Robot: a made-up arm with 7 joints.
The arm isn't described. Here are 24 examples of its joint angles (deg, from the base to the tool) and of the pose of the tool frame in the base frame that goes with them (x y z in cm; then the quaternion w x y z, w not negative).
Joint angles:
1: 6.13 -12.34 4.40 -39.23 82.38 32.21 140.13
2: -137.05 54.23 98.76 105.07 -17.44 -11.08 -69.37
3: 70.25 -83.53 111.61 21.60 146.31 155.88 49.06
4: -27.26 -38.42 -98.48 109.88 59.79 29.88 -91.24
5: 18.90 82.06 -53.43 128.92 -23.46 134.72 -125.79
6: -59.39 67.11 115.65 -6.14 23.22 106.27 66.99
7: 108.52 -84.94 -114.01 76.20 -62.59 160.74 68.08
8: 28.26 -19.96 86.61 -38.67 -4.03 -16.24 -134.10
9: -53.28 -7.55 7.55 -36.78 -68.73 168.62 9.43
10: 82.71 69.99 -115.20 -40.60 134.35 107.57 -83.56
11: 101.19 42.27 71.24 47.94 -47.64 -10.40 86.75
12: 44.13 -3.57 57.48 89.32 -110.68 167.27 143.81
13: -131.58 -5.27 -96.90 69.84 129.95 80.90 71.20
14: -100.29 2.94 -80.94 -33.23 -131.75 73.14 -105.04
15: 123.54 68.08 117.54 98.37 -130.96 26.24 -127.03
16: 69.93 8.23 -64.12 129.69 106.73 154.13 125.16
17: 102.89 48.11 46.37 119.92 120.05 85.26 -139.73
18: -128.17 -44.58 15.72 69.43 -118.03 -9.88 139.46
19: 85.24 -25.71 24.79 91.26 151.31 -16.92 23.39
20: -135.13 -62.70 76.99 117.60 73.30 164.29 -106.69
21: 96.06 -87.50 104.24 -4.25 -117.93 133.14 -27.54
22: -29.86 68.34 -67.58 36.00 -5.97 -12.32 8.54
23: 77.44 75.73 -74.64 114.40 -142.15 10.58 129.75
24: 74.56 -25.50 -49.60 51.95 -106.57 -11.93 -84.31
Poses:
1: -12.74 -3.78 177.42 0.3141 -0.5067 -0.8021 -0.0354
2: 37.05 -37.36 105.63 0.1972 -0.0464 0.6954 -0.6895
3: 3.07 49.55 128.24 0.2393 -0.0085 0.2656 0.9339
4: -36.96 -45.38 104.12 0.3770 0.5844 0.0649 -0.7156
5: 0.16 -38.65 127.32 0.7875 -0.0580 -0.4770 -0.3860
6: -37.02 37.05 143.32 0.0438 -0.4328 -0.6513 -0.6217
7: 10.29 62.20 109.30 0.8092 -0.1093 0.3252 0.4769
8: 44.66 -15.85 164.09 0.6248 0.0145 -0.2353 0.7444
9: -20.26 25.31 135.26 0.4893 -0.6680 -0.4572 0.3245
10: -14.95 -52.97 131.61 0.0199 -0.4429 0.8164 -0.3699
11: -20.24 -29.45 163.49 0.2315 0.5662 0.7064 0.3563
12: -19.01 27.27 137.15 0.1473 -0.0398 0.9324 0.3277
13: -47.19 36.12 124.98 0.3800 -0.0370 -0.6347 0.6719
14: 29.41 -23.94 164.23 0.9020 0.1867 -0.3340 0.2001
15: -15.91 -54.31 69.17 0.4346 0.2879 -0.8006 -0.2952
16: 21.69 5.52 93.00 0.7039 -0.3818 0.5436 -0.2513
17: -29.00 27.45 107.80 0.2542 0.1395 0.2887 0.9125
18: -37.15 -65.58 114.89 0.0251 -0.2676 -0.8109 -0.5198
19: -39.88 54.81 107.07 0.5291 0.2607 -0.7260 0.3536
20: 2.61 -16.64 92.26 0.2071 0.5597 -0.1550 -0.7873
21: 18.65 61.71 126.77 0.4195 0.4815 0.0660 0.7667
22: -71.69 -5.78 127.02 0.1128 0.8066 -0.5585 -0.1572
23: 55.20 -12.56 132.41 0.2151 0.8262 -0.4359 -0.2847
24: 41.18 46.81 159.35 0.5801 -0.4764 0.1168 -0.6503
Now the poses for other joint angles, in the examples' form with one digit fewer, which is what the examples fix.
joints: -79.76 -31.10 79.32 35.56 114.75 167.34 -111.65
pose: 24.0 -15.5 132.2 0.176 0.825 -0.353 -0.405
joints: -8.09 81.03 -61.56 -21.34 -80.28 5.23 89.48
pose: -63.5 40.5 90.9 0.568 -0.061 0.722 -0.391
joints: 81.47 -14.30 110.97 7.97 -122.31 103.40 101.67
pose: 15.5 -4.5 171.9 0.431 -0.477 -0.510 -0.572
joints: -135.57 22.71 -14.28 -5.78 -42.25 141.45 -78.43
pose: 35.3 26.0 136.9 0.107 0.980 -0.022 0.166
